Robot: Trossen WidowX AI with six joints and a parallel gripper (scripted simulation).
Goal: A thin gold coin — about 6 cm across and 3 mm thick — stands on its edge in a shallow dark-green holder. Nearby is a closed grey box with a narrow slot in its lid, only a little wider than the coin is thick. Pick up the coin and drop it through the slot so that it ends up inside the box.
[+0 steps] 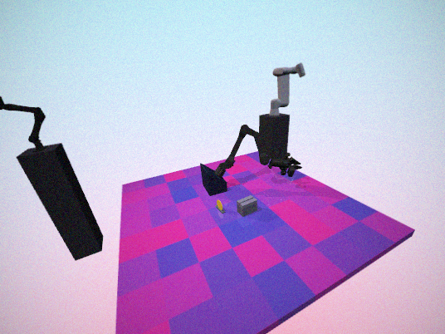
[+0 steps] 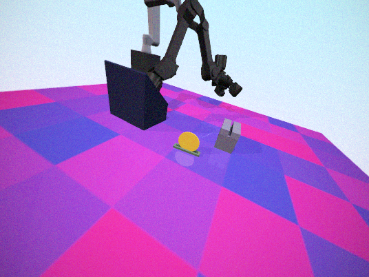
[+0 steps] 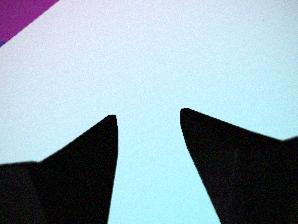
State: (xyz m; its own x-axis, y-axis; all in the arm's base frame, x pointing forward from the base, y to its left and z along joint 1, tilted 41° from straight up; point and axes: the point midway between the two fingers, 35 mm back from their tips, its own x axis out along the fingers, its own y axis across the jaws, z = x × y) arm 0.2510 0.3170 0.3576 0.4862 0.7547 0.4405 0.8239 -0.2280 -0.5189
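Now: the gold coin 610 mm to the right of my gripper tip, 110 mm below it and 40 mm behind it.
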